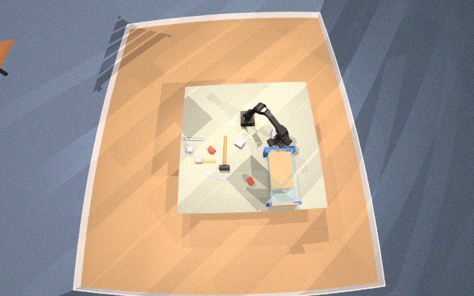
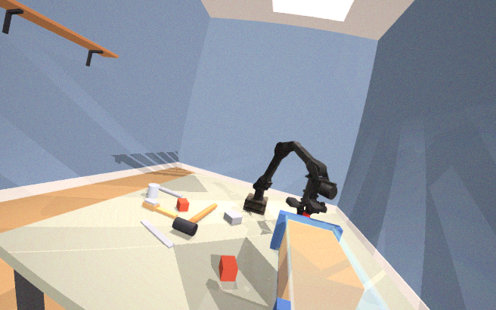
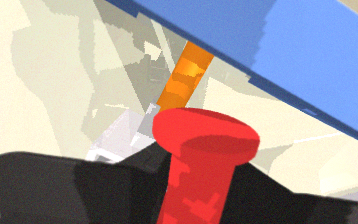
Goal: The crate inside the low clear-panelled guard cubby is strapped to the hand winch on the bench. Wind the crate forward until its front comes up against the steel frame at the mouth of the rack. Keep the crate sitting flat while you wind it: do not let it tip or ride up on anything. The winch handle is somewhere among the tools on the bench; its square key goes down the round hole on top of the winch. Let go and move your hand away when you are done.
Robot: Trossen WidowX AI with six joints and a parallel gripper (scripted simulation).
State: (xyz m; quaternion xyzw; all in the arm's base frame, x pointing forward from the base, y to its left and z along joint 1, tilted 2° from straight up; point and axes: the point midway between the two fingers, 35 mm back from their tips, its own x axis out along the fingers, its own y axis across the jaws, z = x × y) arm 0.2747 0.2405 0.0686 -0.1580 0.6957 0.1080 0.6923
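My gripper tip is now 4 cm past the crank arm, 1 cm to the right of it and 1 cm above it. The rest, counted from my gripper tip: blue steel frame: 6 cm ahead, 2 cm to the left, 1 cm below; white hand winch: 12 cm behind, 8 cm below, 1 cm to the left; red knob: 2 cm above.
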